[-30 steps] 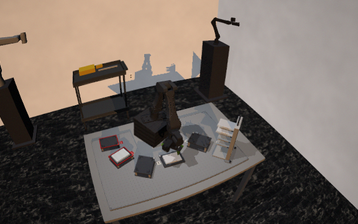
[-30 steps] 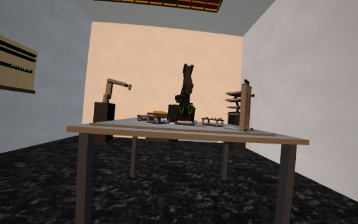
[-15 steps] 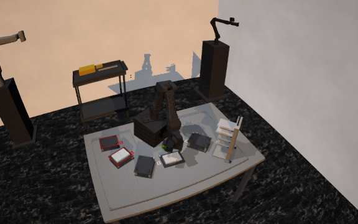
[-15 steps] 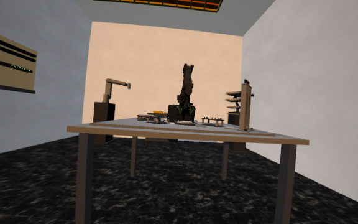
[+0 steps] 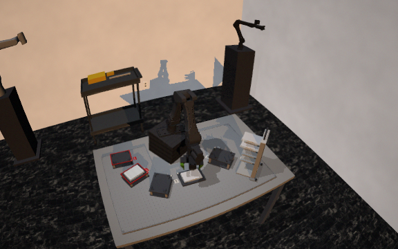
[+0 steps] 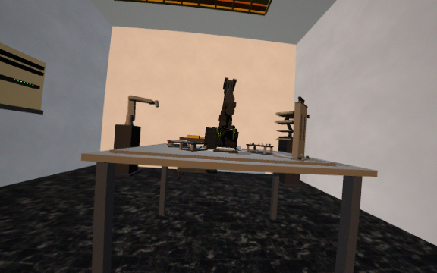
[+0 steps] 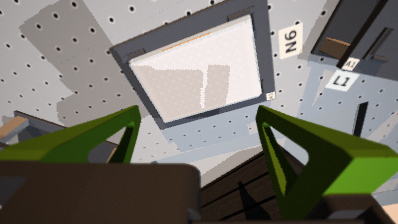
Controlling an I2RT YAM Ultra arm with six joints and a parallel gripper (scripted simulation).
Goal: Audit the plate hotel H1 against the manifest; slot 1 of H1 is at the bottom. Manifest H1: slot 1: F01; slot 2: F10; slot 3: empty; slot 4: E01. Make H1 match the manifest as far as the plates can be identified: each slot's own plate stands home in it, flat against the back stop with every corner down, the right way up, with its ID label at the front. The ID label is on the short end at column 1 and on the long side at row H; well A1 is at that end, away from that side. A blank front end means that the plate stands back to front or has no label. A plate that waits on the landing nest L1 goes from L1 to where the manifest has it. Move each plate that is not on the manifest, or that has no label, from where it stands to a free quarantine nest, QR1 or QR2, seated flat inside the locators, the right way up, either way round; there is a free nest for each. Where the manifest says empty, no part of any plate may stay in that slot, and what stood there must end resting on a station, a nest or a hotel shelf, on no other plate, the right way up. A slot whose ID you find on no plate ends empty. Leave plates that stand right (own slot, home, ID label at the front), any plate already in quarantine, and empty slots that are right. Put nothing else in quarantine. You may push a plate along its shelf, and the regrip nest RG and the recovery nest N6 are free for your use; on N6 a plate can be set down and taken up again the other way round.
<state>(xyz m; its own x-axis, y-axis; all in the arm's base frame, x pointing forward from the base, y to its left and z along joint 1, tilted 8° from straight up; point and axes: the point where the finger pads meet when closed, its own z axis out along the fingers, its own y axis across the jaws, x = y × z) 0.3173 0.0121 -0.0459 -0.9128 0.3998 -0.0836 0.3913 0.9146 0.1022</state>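
The white plate lies 7 cm below my hand. The rest, counted from my hand: N6 tag (11 cm to the right, 9 cm below, 1 cm behind); dark regrip nest (26 cm to the left, 5 cm behind, 3 cm below); RG tag (20 cm to the left, 13 cm behind, 9 cm below).
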